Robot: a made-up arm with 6 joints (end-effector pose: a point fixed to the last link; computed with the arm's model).
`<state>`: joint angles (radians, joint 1 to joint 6).
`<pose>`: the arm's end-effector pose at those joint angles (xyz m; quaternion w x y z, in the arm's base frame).
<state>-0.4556 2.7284 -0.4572 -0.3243 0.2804 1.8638</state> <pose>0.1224 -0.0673 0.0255 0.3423 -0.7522 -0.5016 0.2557</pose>
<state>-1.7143 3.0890 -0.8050 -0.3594 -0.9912 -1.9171</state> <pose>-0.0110 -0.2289 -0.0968 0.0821 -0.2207 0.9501 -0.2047</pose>
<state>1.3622 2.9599 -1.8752 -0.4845 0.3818 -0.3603</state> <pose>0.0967 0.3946 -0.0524 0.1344 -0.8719 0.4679 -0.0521</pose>
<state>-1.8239 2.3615 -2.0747 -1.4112 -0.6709 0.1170</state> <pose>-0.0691 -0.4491 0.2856 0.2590 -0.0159 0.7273 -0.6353</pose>
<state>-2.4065 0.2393 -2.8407 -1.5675 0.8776 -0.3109</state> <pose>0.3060 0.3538 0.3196 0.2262 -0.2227 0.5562 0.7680</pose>
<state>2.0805 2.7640 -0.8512 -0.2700 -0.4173 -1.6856</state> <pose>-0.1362 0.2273 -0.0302 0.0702 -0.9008 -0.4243 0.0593</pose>
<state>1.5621 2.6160 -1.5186 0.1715 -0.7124 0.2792</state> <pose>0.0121 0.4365 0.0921 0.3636 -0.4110 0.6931 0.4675</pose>
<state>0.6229 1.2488 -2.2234 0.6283 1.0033 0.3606</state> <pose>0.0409 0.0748 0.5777 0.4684 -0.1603 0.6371 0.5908</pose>
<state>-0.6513 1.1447 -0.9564 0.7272 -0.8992 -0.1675</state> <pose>0.0804 -0.1099 0.4480 0.8340 0.4157 0.2602 -0.2528</pose>
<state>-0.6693 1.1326 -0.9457 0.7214 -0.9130 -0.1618</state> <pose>0.0751 -0.1089 0.4481 0.8346 0.4153 0.2497 -0.2620</pose>
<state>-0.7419 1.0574 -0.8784 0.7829 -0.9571 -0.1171</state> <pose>0.0469 -0.1011 0.4416 0.8296 0.4489 0.1906 -0.2717</pose>
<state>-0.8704 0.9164 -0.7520 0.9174 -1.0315 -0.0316</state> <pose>0.0004 -0.0789 0.4231 0.8131 0.5044 0.0729 -0.2811</pose>
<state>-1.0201 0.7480 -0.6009 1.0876 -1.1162 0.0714</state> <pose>-0.0431 -0.0427 0.3916 0.7826 0.5467 -0.0773 -0.2878</pose>
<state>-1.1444 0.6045 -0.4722 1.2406 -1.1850 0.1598</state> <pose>-0.0683 -0.0070 0.3575 0.7471 0.5609 -0.2094 -0.2889</pose>
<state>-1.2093 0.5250 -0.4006 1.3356 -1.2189 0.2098</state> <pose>-0.0774 0.0130 0.3355 0.7227 0.5629 -0.2833 -0.2840</pose>
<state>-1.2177 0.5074 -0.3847 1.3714 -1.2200 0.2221</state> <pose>-0.0789 0.0165 0.3293 0.7149 0.5681 -0.3006 -0.2754</pose>
